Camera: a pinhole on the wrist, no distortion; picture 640 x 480 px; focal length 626.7 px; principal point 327.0 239.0 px. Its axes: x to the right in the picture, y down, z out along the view. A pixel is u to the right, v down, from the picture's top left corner.
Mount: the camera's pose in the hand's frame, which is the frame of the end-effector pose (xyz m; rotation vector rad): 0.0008 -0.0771 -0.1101 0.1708 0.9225 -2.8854
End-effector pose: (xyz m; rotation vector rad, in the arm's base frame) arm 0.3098 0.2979 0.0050 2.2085 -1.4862 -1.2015
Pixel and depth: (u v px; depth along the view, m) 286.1 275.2 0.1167
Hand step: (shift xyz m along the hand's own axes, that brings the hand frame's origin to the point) 0.0006 -0.1500 -0.0184
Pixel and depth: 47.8 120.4 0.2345
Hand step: 0.0806 -0.1707 0.1196
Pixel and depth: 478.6 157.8 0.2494
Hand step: -0.0817 -0.2003 0.1018
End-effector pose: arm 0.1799 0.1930 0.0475 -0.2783 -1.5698 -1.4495
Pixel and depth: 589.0 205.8 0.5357
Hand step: -0.2640 -0.3815 0.3084
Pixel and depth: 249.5 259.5 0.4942
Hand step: 0.0267 -0.3740 0.2892
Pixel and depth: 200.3 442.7 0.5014
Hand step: 0.0860 -0.4944 0.2168
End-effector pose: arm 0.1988 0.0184 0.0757 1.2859 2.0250 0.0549
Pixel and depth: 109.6 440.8 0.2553
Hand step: 0.0806 -0.2864 0.0620
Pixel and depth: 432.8 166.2 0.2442
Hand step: -0.0619 -0.1992 0.0980
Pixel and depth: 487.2 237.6 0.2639
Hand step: -0.0855 -0.2350 0.0944
